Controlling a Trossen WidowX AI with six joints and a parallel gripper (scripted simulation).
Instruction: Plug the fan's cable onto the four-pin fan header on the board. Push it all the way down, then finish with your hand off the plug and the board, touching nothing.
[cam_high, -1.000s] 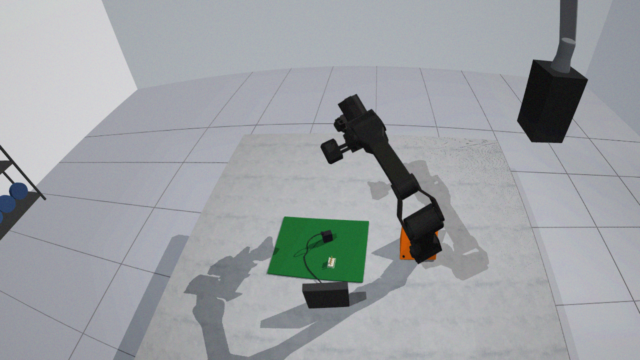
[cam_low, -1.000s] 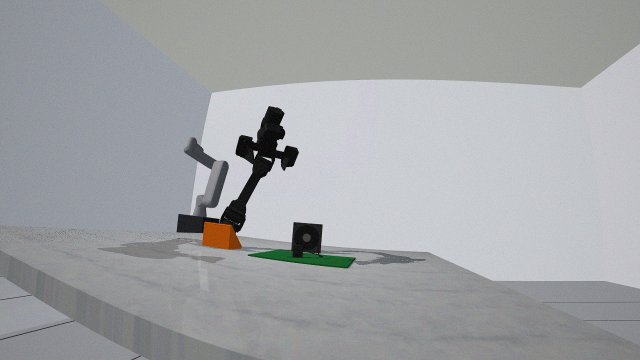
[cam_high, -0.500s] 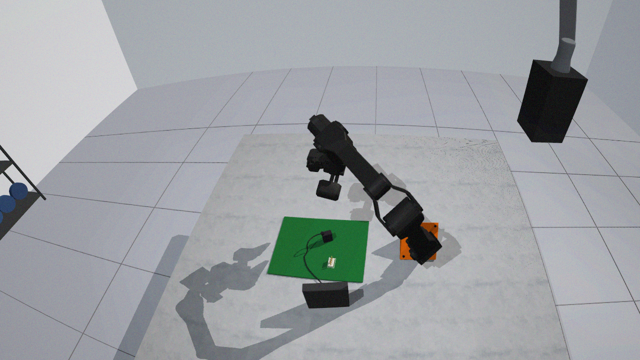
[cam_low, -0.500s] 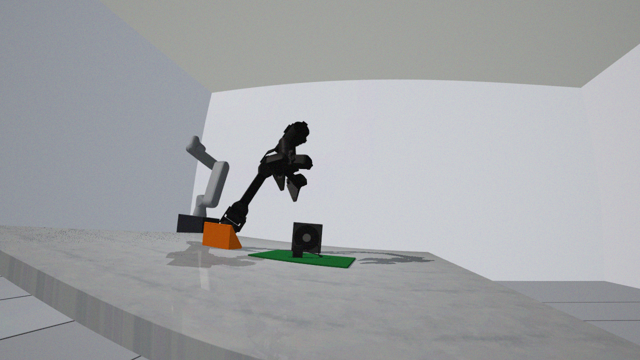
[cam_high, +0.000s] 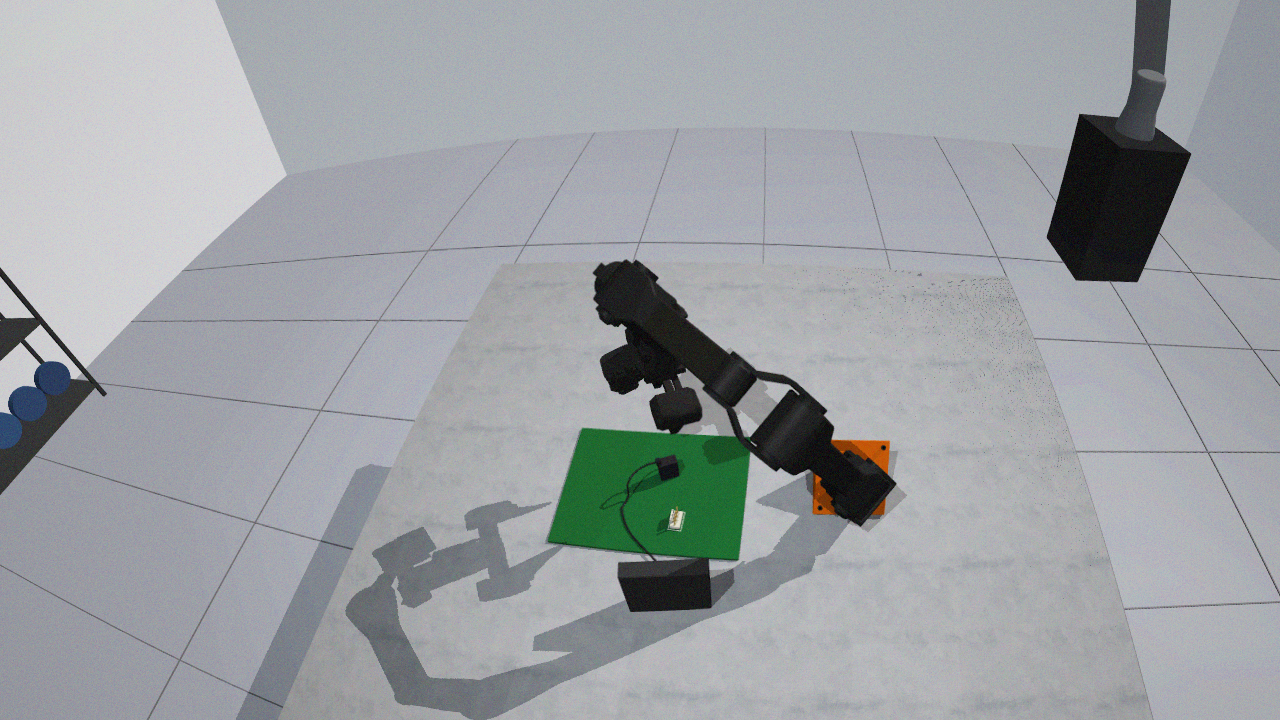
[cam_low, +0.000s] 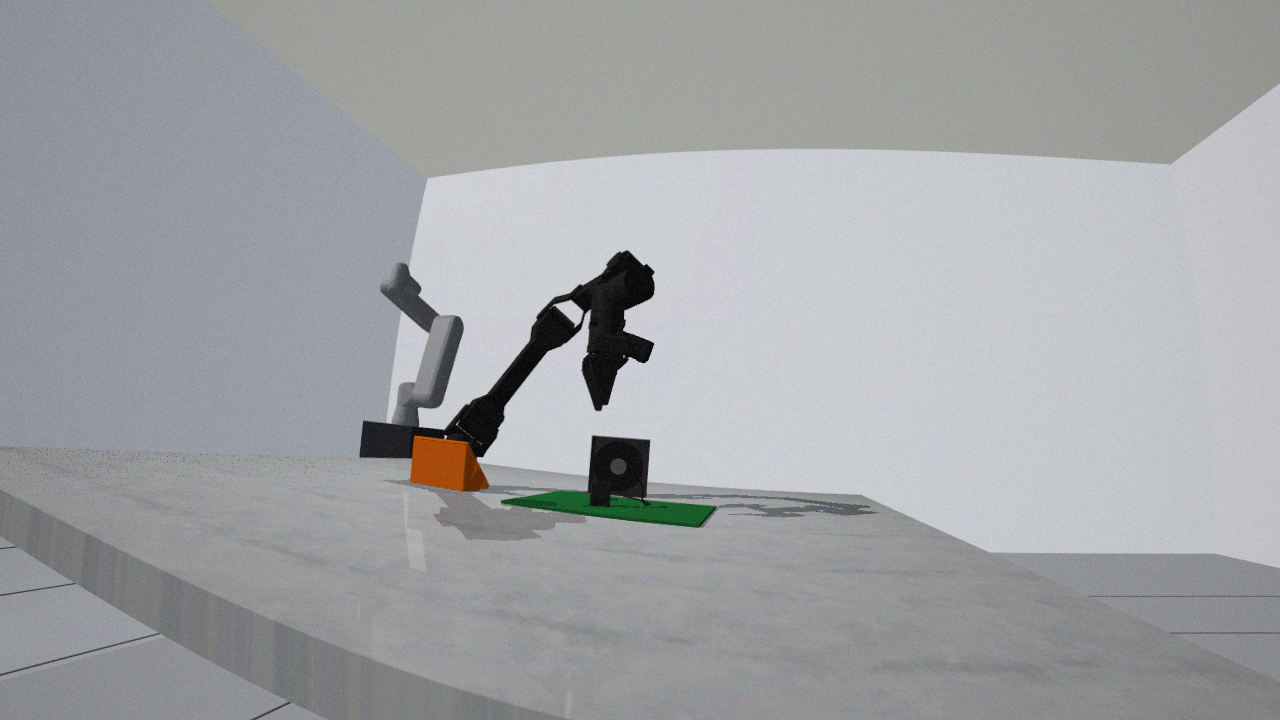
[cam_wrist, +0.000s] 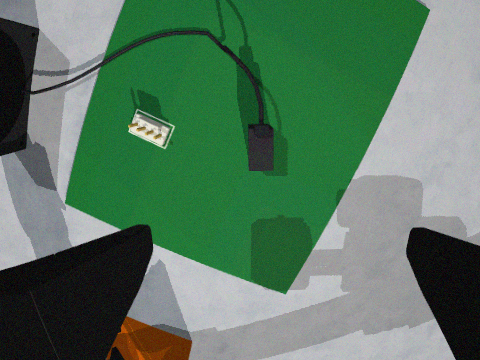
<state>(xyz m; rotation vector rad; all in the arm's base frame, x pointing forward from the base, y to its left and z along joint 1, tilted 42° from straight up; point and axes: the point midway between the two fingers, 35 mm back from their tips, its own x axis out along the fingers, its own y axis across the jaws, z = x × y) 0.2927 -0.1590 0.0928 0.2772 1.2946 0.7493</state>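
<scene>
Right now the black plug is 140 mm below my gripper tip and 10 mm ahead of it. Also, from my gripper tip: white four-pin header (160 mm below, 100 mm to the left, 10 mm behind); black fan (230 mm to the left, 100 mm below, 10 mm behind); green board (180 mm below, 30 mm to the left, 30 mm ahead).
</scene>
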